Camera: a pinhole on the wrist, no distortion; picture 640 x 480 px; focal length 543.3 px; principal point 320.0 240.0 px. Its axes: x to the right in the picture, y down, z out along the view. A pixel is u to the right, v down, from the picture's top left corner.
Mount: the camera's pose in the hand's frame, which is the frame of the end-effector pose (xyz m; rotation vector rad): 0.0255 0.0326 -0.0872 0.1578 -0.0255 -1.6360
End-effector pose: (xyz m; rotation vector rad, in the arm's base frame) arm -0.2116 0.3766 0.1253 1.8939 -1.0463 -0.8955
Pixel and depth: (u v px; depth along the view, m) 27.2 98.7 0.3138
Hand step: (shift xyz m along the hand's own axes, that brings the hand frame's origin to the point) -0.0817 0.1818 0.2290
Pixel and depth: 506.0 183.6 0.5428
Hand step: -0.1061 -0.1910 0.4276
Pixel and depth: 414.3 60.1 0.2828
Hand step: -0.1038 -0.0318 0.1779
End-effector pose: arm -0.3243 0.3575 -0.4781 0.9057 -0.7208 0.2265
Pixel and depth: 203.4 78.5 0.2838
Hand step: -0.0877 0.0768 0.1895
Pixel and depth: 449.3 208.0 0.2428
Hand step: -0.0210 -0.0430 0.1465
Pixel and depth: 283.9 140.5 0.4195
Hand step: -0.0984 0.0327 0.3218
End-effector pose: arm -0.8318 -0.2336 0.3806 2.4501 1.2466 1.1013
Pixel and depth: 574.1 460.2 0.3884
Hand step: 0.1242 -0.1902 0.2991
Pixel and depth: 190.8 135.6 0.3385
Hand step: -0.0738 0.0906 0.2476
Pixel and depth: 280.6 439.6 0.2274
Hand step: 0.0825 0.0249 0.1487
